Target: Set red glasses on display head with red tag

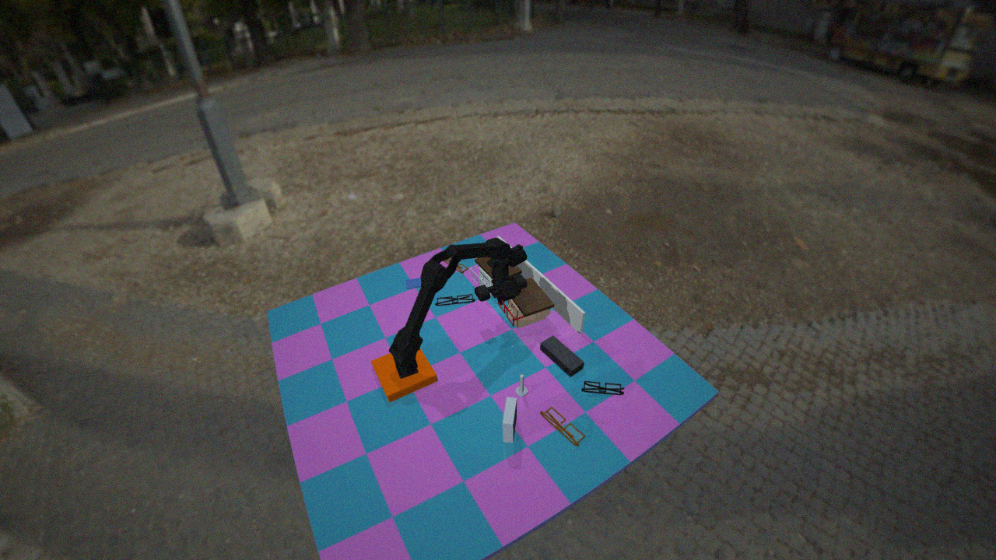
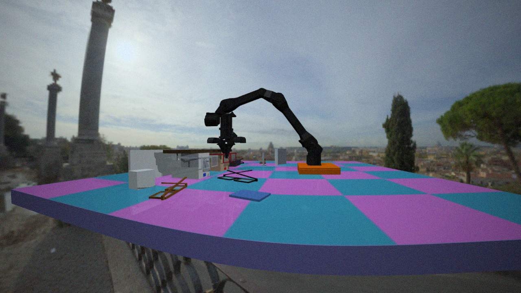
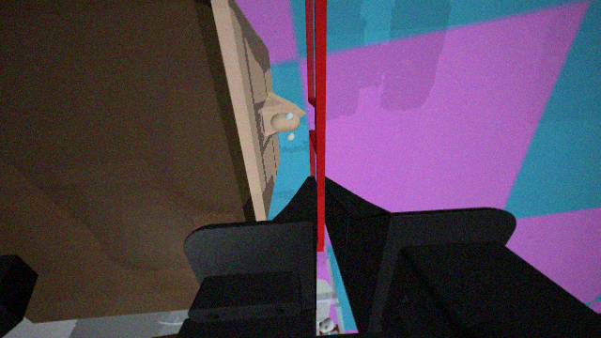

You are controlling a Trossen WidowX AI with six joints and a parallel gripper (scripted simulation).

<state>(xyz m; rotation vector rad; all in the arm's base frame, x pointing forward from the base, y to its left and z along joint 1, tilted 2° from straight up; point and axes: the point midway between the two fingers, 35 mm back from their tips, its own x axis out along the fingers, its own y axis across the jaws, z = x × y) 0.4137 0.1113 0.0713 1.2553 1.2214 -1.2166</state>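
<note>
Now: gripper tip 7 cm short of the skin-coloured head, 4 cm to the left of it and 1 cm above it. From my gripper tip the other things lie so: pale translucent head 18 cm to the left, 5 cm ahead, 1 cm below; then black box 29 cm to the right, 9 cm ahead, 5 cm below; then white wall 19 cm ahead, 8 cm to the left, 1 cm below.
</note>
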